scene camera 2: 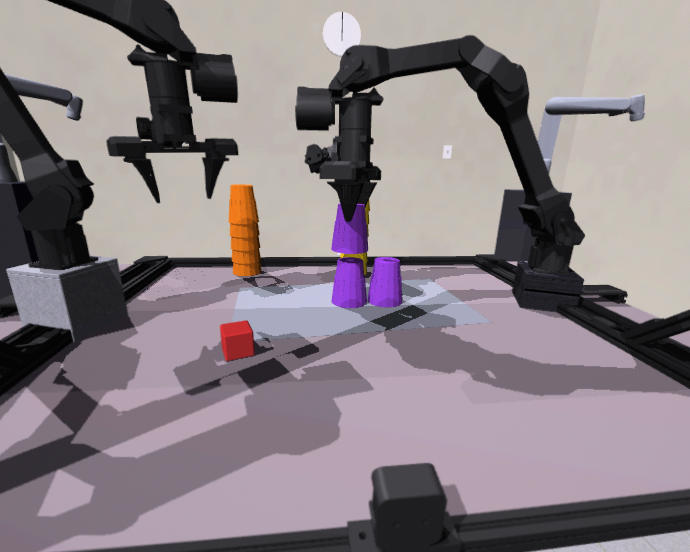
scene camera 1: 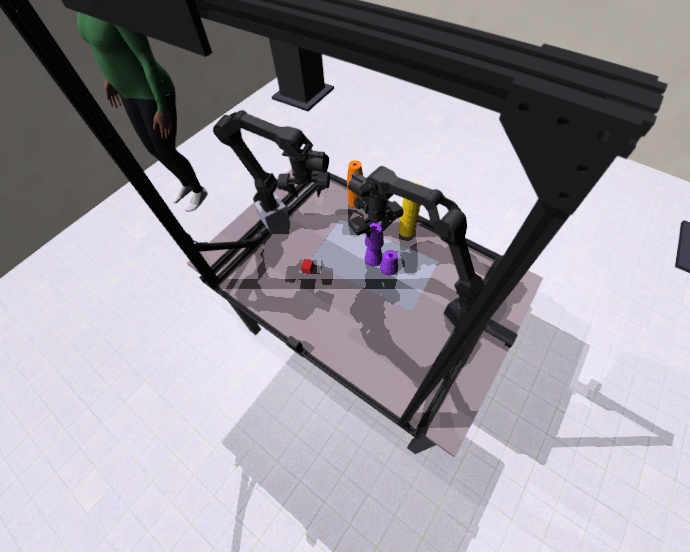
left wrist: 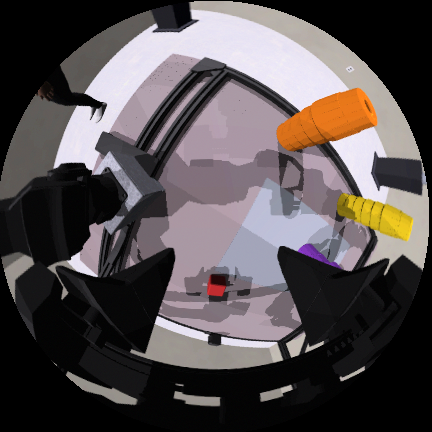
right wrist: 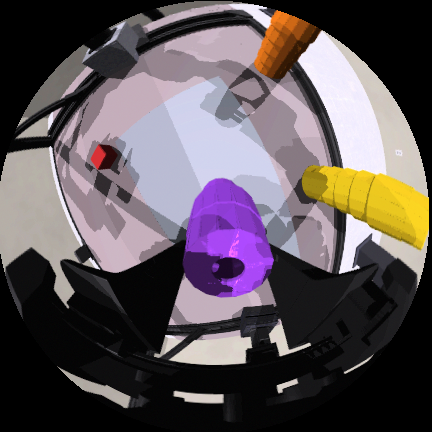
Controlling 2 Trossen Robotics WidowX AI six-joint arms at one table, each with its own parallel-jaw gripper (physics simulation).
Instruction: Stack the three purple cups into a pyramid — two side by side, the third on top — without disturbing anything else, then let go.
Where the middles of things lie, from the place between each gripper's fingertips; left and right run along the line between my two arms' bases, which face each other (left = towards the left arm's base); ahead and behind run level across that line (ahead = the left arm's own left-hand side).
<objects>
The red cube [scene camera 2: 237, 338] is 180 mm below my left hand, 180 mm behind it and 100 mm to the right of it. Round my left hand: blue-grey mat [scene camera 2: 274, 312] 300 mm to the right, 200 mm below, 10 mm behind.
The blue-grey mat lies 17 cm below my right hand and 1 cm behind it. Also, from my right hand: red cube 20 cm to the left, 18 cm behind, 15 cm below.
</objects>
